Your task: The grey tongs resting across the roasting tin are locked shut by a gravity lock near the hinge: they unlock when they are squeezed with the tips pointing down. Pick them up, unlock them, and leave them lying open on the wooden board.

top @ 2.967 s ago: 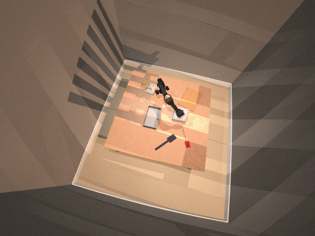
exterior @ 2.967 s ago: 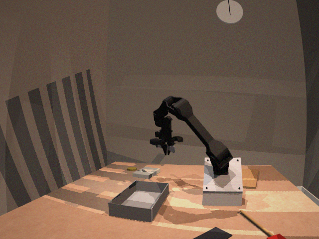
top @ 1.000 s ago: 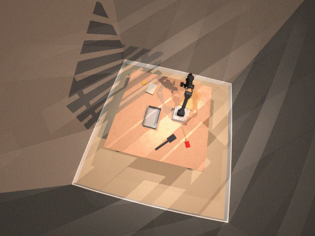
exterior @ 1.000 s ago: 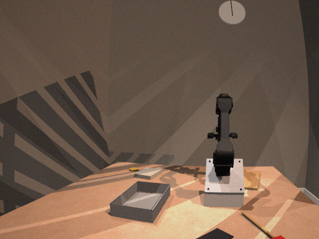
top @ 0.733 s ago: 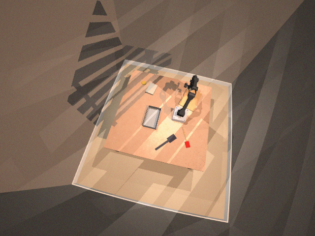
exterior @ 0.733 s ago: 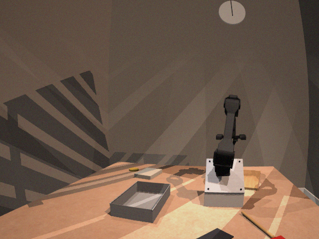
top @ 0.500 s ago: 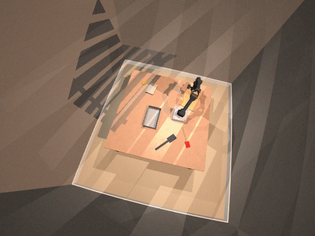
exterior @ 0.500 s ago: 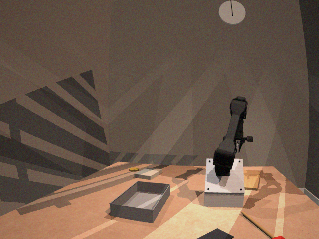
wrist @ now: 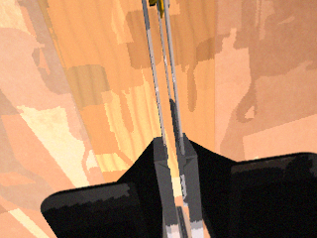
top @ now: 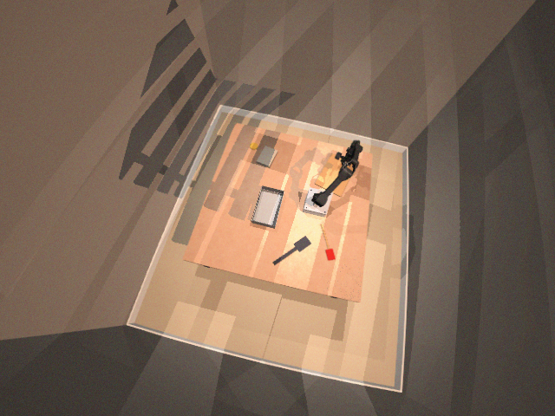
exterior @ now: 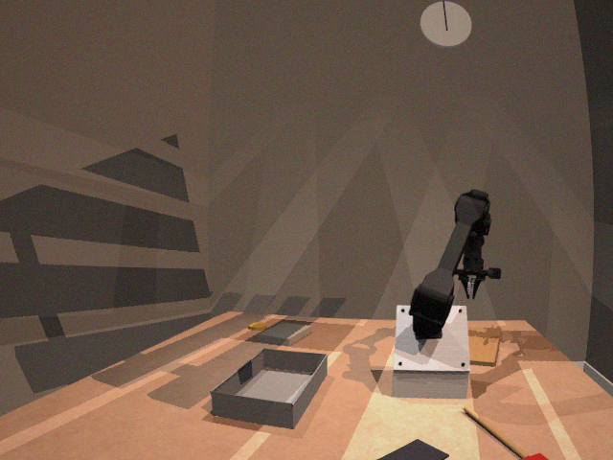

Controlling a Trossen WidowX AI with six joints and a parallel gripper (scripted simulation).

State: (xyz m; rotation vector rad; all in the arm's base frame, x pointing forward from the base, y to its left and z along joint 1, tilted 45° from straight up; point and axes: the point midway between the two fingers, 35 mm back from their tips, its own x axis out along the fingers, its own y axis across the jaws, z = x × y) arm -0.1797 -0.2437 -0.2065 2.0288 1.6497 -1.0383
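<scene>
Right now the wooden board is 2 cm ahead of my gripper tip, 1 cm to the right of it and 15 cm below it. The rest, counted from my gripper tip: pale block 63 cm ahead, 6 cm to the right, 14 cm below; red-headed tool 4 cm ahead, 62 cm to the left, 15 cm below; grey roasting tin 53 cm ahead, 41 cm to the left, 13 cm below.
</scene>
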